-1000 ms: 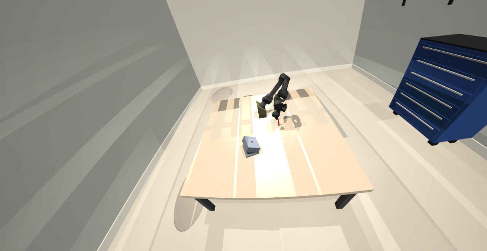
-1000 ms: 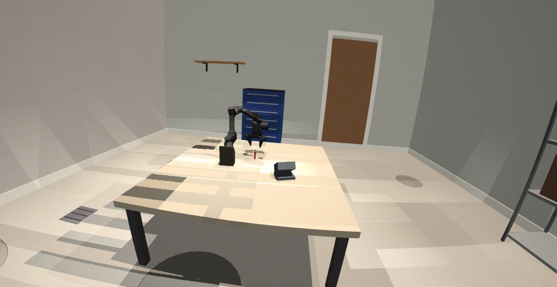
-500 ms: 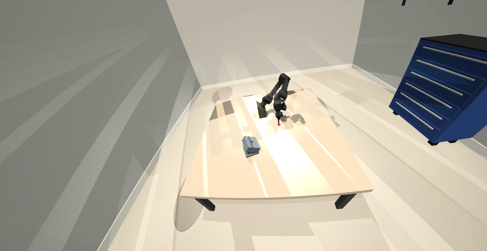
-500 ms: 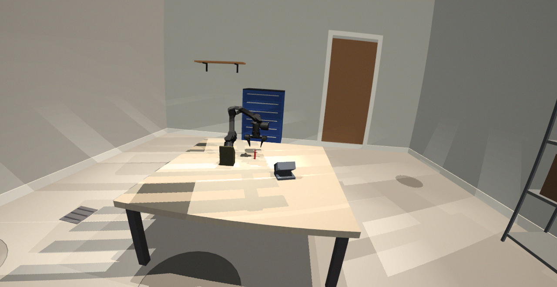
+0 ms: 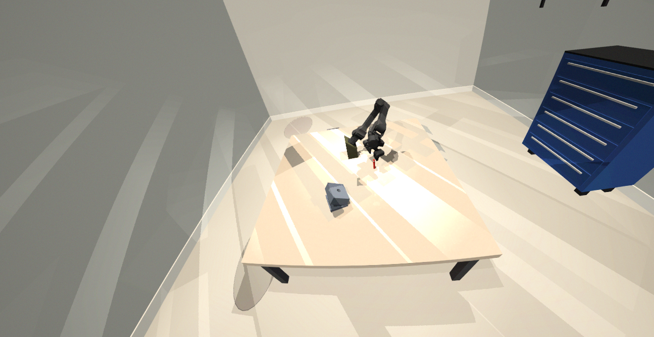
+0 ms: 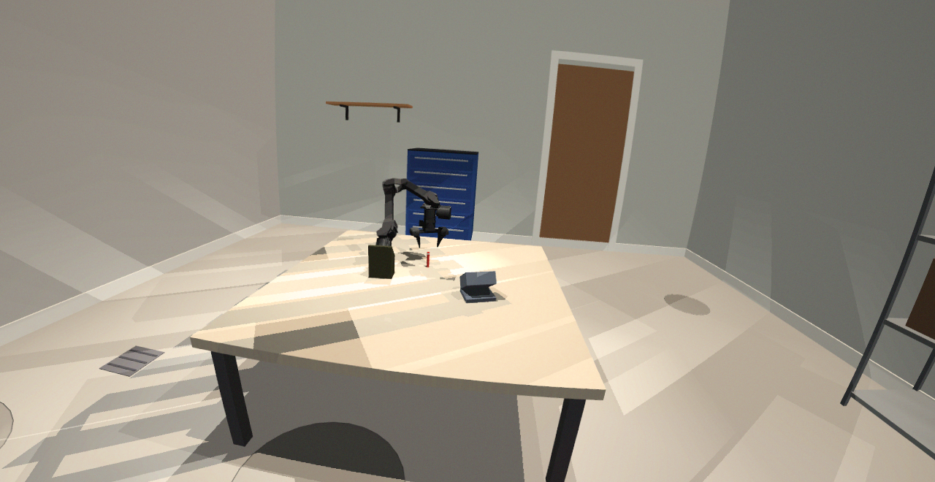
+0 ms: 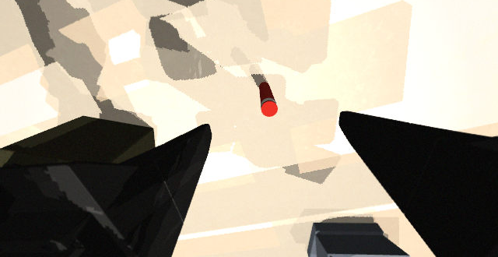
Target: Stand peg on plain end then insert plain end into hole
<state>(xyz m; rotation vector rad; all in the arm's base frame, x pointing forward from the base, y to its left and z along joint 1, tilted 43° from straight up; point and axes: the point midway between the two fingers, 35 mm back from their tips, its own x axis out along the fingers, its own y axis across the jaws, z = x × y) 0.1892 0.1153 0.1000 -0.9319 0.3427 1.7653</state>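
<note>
Now: gripper tip 5 cm above the red peg. Also, from my gripper tip: grey sloped panel: 27 cm ahead, 25 cm to the right, 4 cm below.
</note>
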